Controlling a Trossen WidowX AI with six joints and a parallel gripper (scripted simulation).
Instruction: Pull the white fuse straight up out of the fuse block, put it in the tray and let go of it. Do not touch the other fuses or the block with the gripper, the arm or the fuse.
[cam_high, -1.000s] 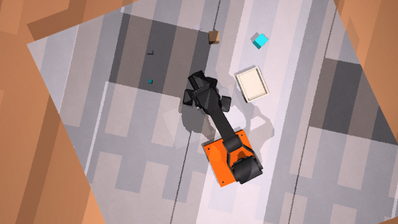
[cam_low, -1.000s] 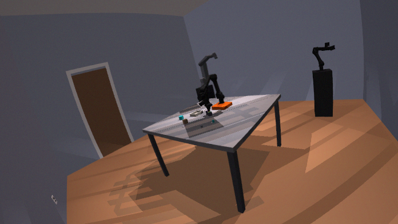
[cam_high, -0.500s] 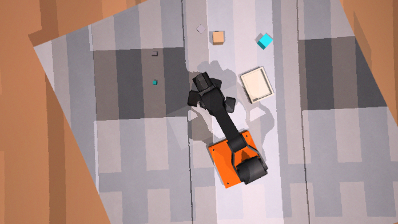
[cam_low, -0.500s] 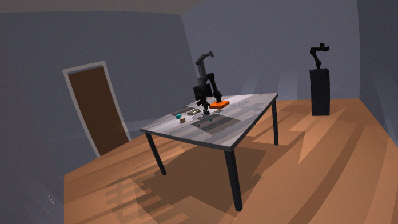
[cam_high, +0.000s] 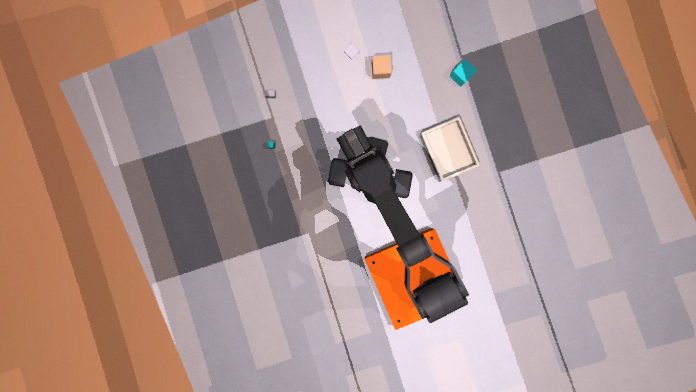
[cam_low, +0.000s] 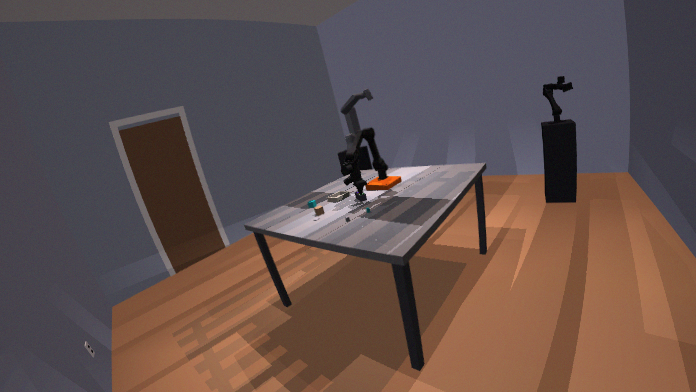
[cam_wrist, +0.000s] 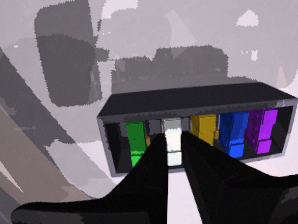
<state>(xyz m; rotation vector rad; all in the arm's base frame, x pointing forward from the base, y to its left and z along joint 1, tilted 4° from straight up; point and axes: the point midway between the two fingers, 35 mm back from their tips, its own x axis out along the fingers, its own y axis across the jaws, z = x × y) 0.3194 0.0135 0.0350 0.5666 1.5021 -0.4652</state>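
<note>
The cream tray is 22 cm to the right of my gripper tip, 3 cm below it and 3 cm behind it. From my gripper tip the other things lie so: teal cube (33 cm to the right, 13 cm ahead, 1 cm below); tan cube (24 cm ahead, 16 cm to the right, 1 cm below); white fuse (1 cm below).
</note>
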